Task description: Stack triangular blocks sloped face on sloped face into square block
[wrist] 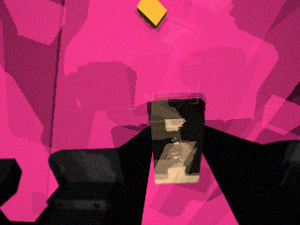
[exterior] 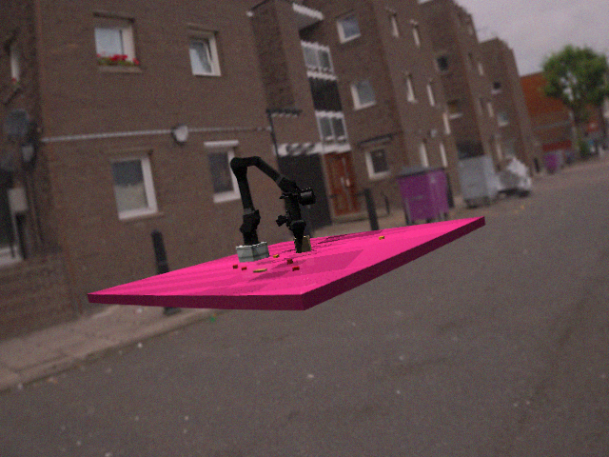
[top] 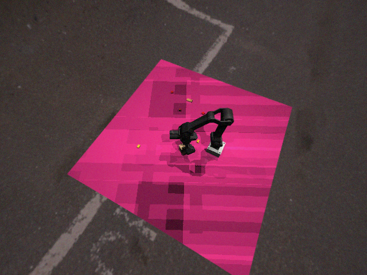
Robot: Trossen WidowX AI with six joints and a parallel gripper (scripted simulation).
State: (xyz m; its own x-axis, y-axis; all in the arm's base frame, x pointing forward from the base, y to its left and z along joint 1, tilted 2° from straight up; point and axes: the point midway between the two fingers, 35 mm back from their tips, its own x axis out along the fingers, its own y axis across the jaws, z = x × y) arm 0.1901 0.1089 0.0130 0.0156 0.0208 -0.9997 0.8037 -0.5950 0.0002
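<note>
Now: gripper tip 1 cm below the wood-grained block. From my gripper tip the other things lie so: flat tan piece 41 cm to the right, 19 cm ahead, 4 cm below.
</note>
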